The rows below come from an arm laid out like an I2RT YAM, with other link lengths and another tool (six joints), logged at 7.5 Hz.
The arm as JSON. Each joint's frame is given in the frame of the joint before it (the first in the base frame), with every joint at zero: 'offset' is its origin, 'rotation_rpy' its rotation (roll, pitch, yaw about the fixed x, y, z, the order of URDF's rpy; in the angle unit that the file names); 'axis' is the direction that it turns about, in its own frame. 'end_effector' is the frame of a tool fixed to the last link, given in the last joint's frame.
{
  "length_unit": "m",
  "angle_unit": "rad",
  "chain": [
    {
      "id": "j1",
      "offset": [
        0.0,
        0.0,
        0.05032
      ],
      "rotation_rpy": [
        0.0,
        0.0,
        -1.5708
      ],
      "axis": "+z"
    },
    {
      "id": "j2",
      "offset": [
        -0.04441,
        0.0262,
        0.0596
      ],
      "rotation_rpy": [
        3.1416,
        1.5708,
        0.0
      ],
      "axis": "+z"
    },
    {
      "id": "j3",
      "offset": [
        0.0,
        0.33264,
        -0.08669
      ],
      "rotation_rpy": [
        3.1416,
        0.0,
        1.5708
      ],
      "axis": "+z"
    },
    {
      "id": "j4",
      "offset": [
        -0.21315,
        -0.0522,
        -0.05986
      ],
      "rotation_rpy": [
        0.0,
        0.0,
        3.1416
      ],
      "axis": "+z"
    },
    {
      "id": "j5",
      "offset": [
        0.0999,
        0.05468,
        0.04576
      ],
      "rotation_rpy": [
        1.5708,
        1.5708,
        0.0
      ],
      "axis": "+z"
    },
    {
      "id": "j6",
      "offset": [
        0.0,
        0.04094,
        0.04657
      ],
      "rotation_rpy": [
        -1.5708,
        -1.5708,
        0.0
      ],
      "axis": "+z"
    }
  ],
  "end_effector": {
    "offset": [
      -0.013,
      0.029,
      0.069
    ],
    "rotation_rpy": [
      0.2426,
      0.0,
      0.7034
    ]
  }
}
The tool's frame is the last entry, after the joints.
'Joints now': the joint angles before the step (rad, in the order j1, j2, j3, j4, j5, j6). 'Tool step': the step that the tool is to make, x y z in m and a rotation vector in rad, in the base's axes. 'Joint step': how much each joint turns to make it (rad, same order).
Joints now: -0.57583, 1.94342, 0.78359, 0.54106, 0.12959, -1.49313
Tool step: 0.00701, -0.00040, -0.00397, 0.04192, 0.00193, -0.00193
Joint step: 0.00166, 0.02029, 0.03997, -0.04771, -0.01729, 0.02986
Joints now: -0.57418, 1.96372, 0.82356, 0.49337, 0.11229, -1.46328
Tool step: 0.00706, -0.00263, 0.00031, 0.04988, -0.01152, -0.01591
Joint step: -0.00401, 0.01361, 0.04895, -0.05751, -0.02000, 0.04558
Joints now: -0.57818, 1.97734, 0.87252, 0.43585, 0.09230, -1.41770
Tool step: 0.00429, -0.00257, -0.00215, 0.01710, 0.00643, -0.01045
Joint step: -0.00013, 0.01525, 0.03043, -0.03130, 0.00127, 0.01495
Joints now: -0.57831, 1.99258, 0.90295, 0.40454, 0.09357, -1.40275
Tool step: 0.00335, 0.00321, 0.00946, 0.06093, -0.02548, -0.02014
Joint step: 0.00001, -0.02000, 0.03618, -0.07323, -0.02604, 0.06303
